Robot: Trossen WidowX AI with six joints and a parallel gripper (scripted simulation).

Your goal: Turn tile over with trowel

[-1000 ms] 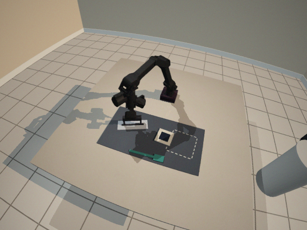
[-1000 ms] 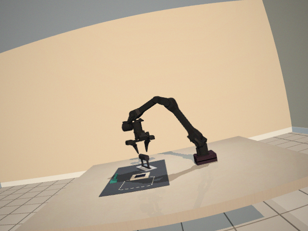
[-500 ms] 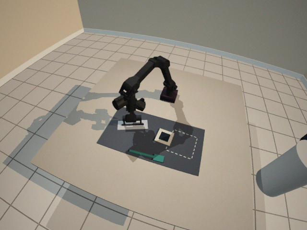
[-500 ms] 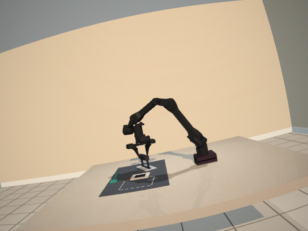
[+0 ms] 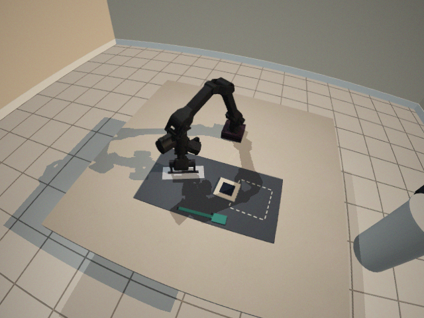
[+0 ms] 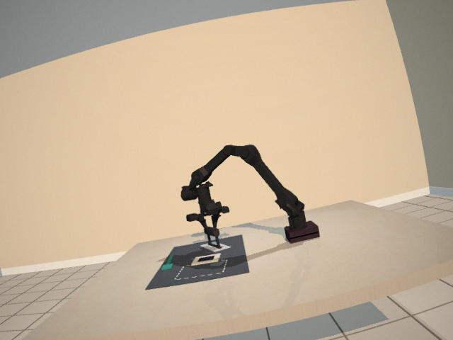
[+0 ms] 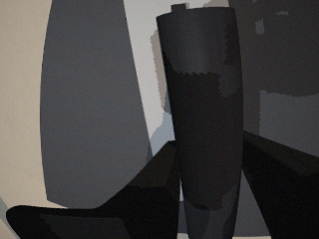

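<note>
Right now my gripper tip is 10 mm past the trowel, 20 mm to the right of it and 30 mm above it. From my gripper tip the other things lie so: tile 10 mm behind, 230 mm to the left, 60 mm below; green flat tool 150 mm ahead, 210 mm to the left, 60 mm below; dark mat 20 mm ahead, 170 mm to the left, 80 mm below.
</note>
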